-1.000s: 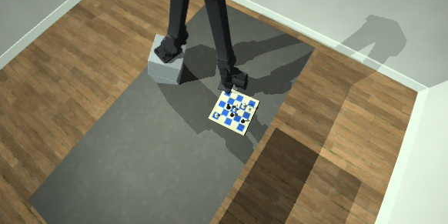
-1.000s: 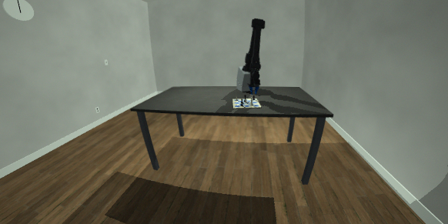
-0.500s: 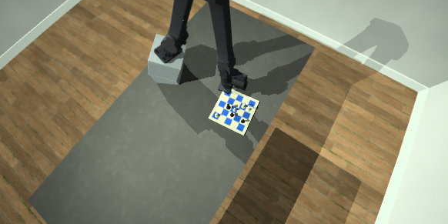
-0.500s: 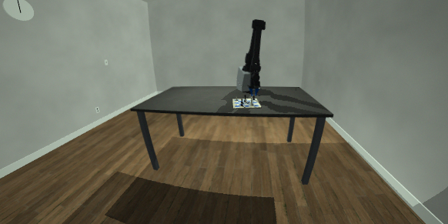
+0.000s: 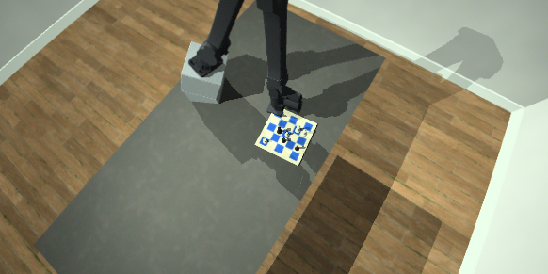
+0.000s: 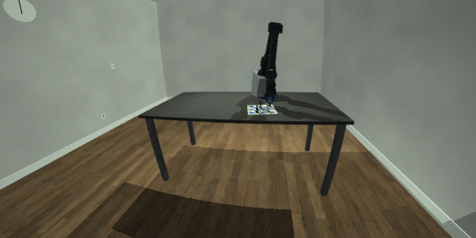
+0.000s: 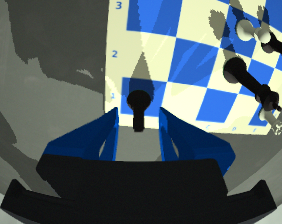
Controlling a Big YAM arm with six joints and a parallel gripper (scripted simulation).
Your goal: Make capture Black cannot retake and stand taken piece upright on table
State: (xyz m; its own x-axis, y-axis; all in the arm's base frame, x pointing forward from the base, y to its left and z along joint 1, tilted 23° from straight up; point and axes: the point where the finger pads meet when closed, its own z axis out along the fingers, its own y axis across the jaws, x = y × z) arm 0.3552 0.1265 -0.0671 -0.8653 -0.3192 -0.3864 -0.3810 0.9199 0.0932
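Right now the black piece is 10 mm below my hand. The rest, counted from my hand: cream chessboard: 100 mm ahead, 50 mm to the right, 20 mm below; white piece: 140 mm to the right, 60 mm ahead, 10 mm below.
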